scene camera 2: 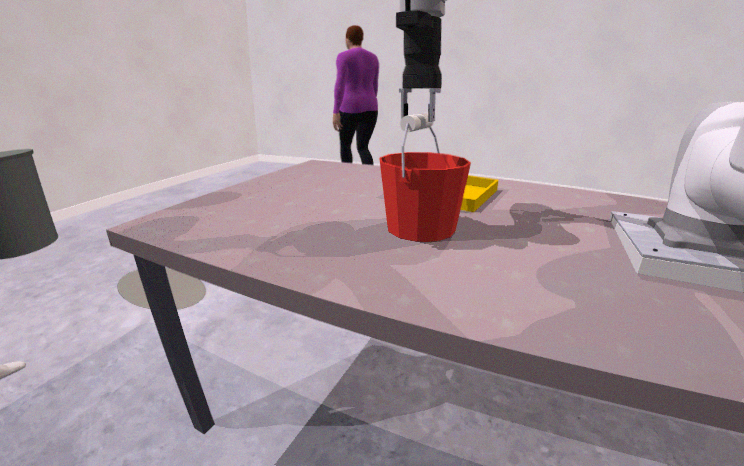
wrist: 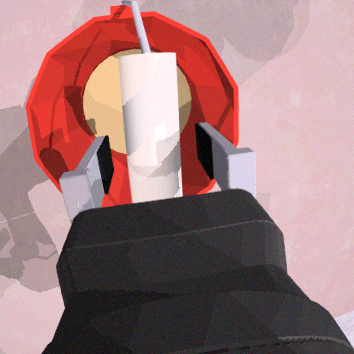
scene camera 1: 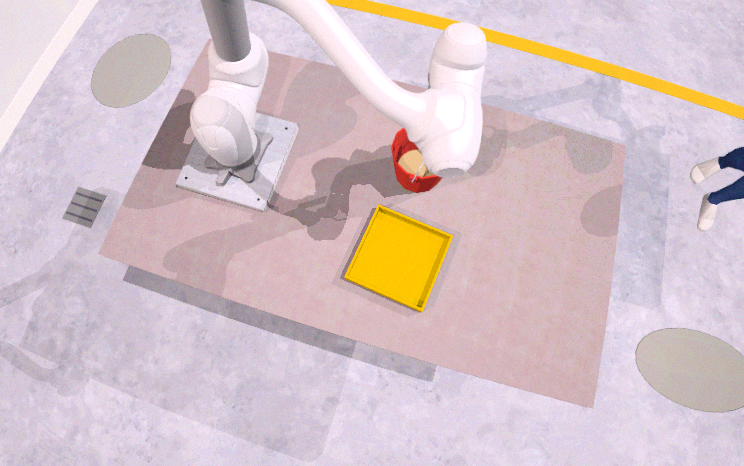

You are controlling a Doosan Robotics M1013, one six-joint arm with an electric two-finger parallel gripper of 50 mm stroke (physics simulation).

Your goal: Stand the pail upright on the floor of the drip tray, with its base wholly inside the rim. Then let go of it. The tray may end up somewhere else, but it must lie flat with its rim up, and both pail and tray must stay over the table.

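Places are measured from the arm's base along level axes (x back, y right, z up), in millimetres.
Pixels of known places: gripper, between the fingertips: (scene camera 2: 417, 121) (wrist: 153, 146); arm's base, origin of its link: (scene camera 2: 699, 239) (scene camera 1: 239, 151).
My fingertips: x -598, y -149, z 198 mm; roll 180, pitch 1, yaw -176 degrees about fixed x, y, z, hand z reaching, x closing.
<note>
For each thing: its top centre in the pictures, then the offset to it from my fingertips. Level surfaces: height alone.
- white grip, centre of its top: (wrist: 152, 151) (scene camera 2: 418, 114) dx +0, dy -1, dz +14 mm
- yellow drip tray, centre of its top: (scene camera 1: 399, 256) (scene camera 2: 446, 182) dx -21, dy +301, dz -199 mm
- table, height of its surface: dz -233 mm
The red pail (scene camera 1: 402, 166) (scene camera 2: 422, 203) (wrist: 55, 85) stands upright on the table beside the tray, with tan content or a tan bottom inside. Its wire bail is raised, with a white grip (scene camera 2: 416, 121) (wrist: 152, 115) on top. My gripper (scene camera 2: 418, 114) (wrist: 153, 146) is open, pointing down over the pail; its two fingers stand on either side of the white grip, with a gap to it on both sides in the wrist view. The yellow drip tray (scene camera 1: 399, 257) (scene camera 2: 482, 189) lies flat, rim up and empty; in scene camera 2 the pail partly hides it.
The table (scene camera 1: 521, 263) (scene camera 2: 329, 274) carries the pail, the tray and the arm's base plate (scene camera 1: 280, 159) (scene camera 2: 680, 271). In scene camera 1 the tray lies toward the near table edge from the pail. A person in purple (scene camera 2: 356, 82) stands beyond the table.
</note>
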